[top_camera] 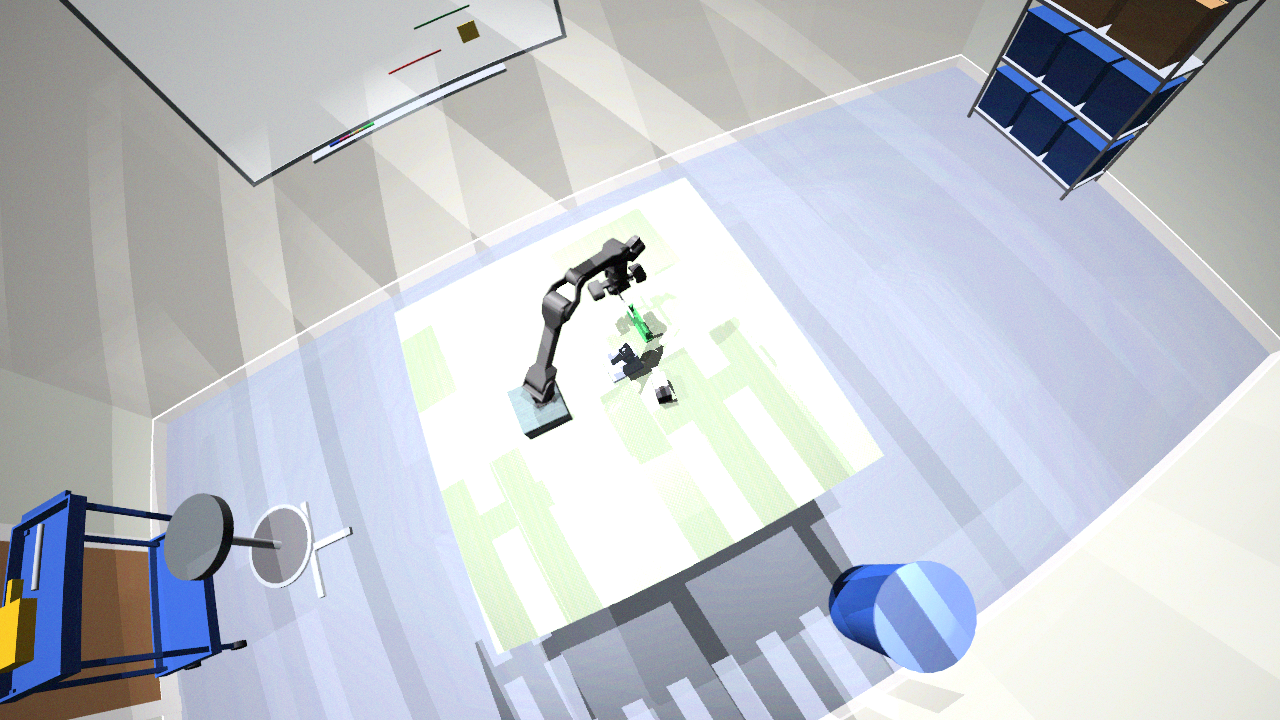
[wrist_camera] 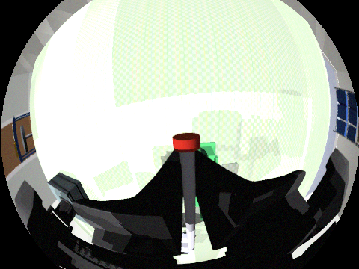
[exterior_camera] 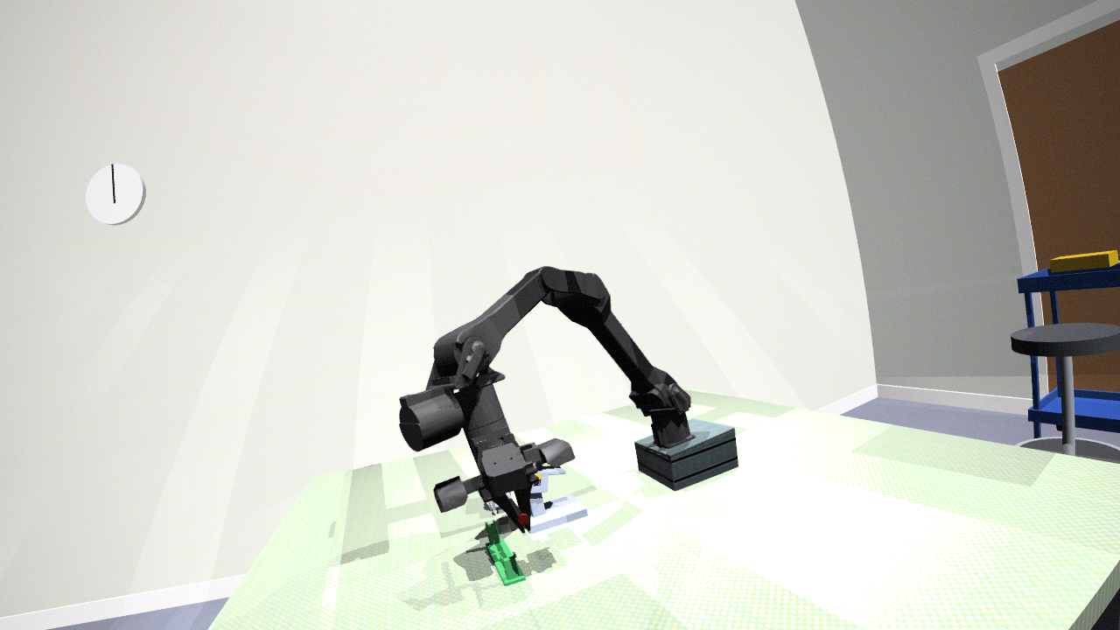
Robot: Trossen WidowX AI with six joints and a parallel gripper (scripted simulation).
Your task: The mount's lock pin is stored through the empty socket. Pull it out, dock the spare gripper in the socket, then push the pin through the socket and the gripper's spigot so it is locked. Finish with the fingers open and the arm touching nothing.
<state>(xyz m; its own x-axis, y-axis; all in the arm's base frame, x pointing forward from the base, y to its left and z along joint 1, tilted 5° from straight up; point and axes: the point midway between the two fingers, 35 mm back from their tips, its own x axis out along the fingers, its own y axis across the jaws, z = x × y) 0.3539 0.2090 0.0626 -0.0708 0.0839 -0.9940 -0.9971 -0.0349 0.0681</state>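
My gripper tip is now 3 cm short of the green rest, 9 cm to the left of it and 7 cm above it. The rest, counted from my gripper tip: spare gripper: 1 cm behind, 33 cm to the right, 6 cm below; grey mount: 7 cm behind, 20 cm to the right, 4 cm below.
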